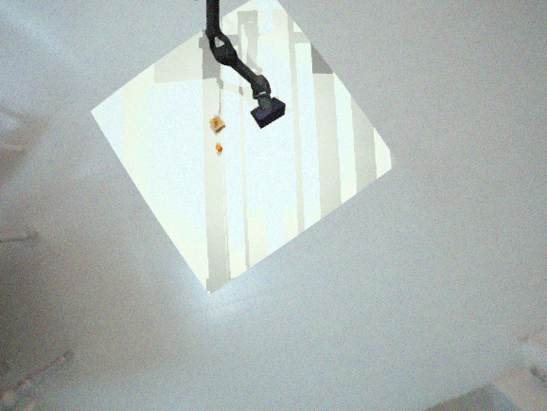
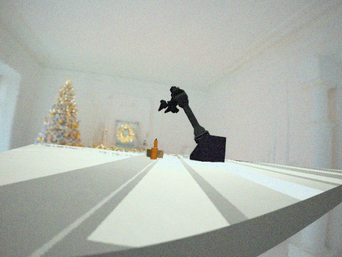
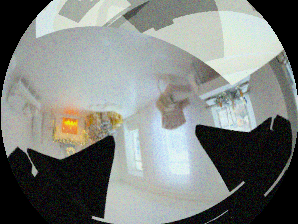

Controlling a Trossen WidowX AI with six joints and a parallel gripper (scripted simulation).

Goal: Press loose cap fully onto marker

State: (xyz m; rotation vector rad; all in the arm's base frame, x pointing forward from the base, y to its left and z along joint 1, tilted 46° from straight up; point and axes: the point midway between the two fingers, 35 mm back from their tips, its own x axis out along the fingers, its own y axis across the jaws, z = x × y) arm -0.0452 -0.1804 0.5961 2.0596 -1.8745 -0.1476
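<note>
Now: the orange cap 420 mm ahead of my gripper tip, 550 mm to the left of it and 320 mm below it. Also, from my gripper tip: holder block (340 mm ahead, 440 mm to the left, 320 mm below).
</note>
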